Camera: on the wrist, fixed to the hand. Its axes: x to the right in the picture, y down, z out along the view.
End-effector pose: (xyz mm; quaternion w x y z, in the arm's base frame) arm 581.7 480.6 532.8 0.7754 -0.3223 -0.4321 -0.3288
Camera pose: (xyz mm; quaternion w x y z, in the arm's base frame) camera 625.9 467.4 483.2 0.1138 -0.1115 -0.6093 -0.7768
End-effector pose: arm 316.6 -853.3 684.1 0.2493 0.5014 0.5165 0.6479
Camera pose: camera 285.8 -906.8 711.9 0.8233 0.0437 0.5174 0.2293
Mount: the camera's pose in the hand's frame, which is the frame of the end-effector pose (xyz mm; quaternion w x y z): -22.6 37.9 -51.4 0.6429 -0.1851 -0.2096 -0.7131
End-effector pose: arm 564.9 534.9 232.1 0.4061 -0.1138 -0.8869 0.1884
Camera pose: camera 620.5 573.5 231.4 0.1885 0.5236 -0.7713 -0.3088
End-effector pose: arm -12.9 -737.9 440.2 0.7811 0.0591 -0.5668 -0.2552
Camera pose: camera 41.6 -704.8 417.3 0.2123 0.2441 -0.4387 -0.8384
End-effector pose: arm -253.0 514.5 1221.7 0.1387 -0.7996 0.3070 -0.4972
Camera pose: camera -318.8 503.7 1209.7 0.3490 0.8628 0.3099 0.1941
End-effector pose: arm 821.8 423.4 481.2 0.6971 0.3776 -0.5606 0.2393
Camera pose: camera 818.2 489.0 464.8 0.5712 0.5636 -0.2815 -0.5261
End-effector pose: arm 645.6 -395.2 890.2 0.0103 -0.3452 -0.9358 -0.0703
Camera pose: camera 685.8 -388.4 944.3 0.3036 -0.4288 0.8370 0.1534
